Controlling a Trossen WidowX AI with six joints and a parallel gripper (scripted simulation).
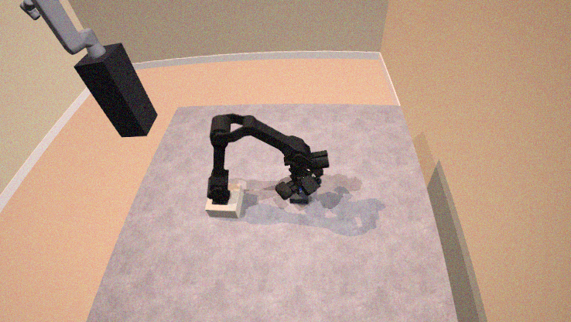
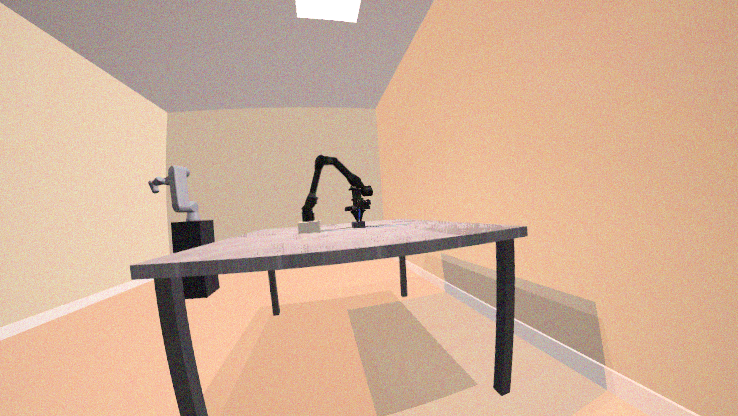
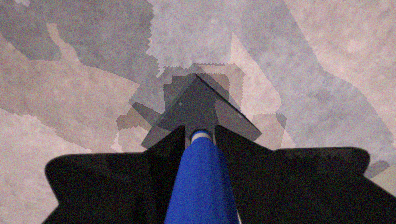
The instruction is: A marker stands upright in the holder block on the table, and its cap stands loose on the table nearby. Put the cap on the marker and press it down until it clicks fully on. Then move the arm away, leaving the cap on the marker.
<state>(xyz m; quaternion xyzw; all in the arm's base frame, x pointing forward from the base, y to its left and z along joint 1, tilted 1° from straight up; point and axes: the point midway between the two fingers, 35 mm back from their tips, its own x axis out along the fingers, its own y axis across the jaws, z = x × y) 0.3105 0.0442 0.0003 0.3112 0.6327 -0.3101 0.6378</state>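
My gripper tip is now 1 cm past the pale ring, 1 cm to the right of it and 1 cm below it. From my gripper tip the other things lie so: holder block: 1 cm behind, 1 cm to the left, 2 cm below; blue cap: 1 cm to the left, 5 cm above.
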